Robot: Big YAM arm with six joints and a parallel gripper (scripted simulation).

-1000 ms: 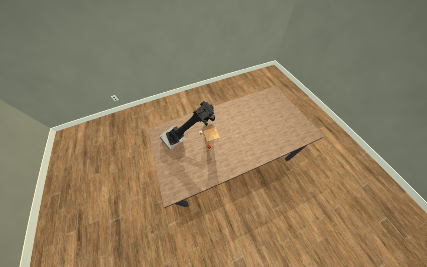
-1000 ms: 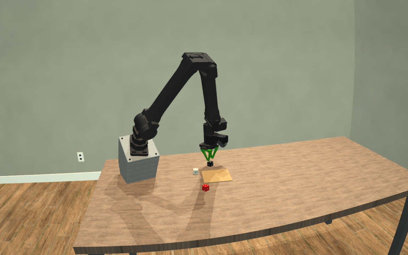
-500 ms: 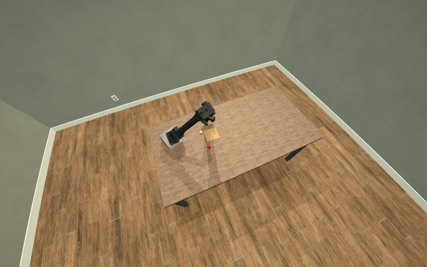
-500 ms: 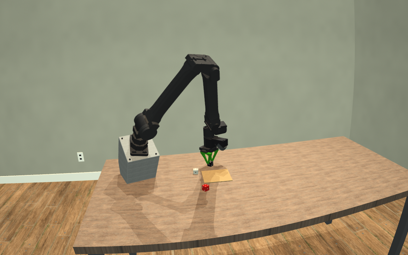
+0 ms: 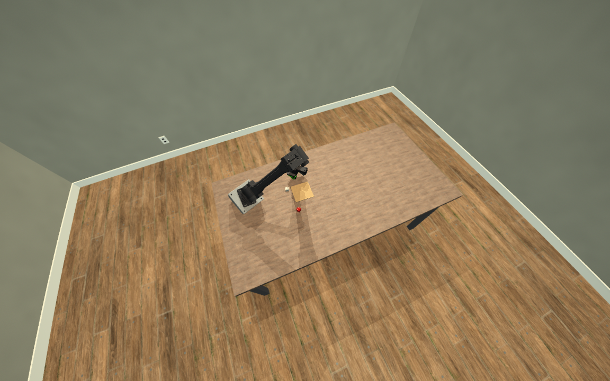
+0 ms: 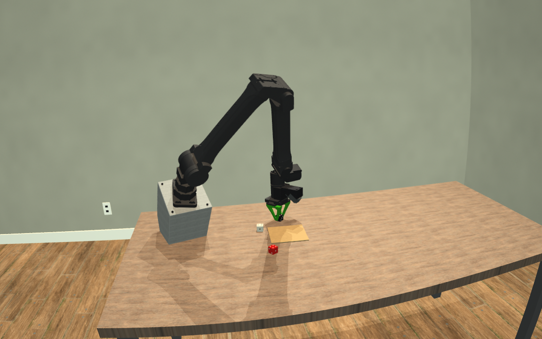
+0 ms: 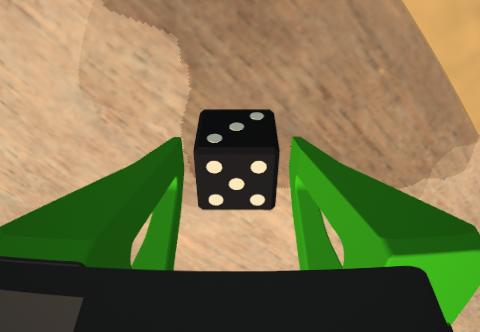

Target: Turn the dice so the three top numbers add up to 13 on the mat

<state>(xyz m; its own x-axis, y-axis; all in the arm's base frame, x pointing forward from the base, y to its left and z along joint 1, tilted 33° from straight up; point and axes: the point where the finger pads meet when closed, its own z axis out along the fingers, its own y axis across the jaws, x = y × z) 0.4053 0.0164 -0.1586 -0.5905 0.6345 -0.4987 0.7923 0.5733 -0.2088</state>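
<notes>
Right now my hand is right at the black die. Also, from my hand: tan mat 14 cm to the right, 1 cm below, 1 cm behind; white die 10 cm behind, 7 cm to the right; red die 26 cm to the right, 11 cm behind.
</notes>
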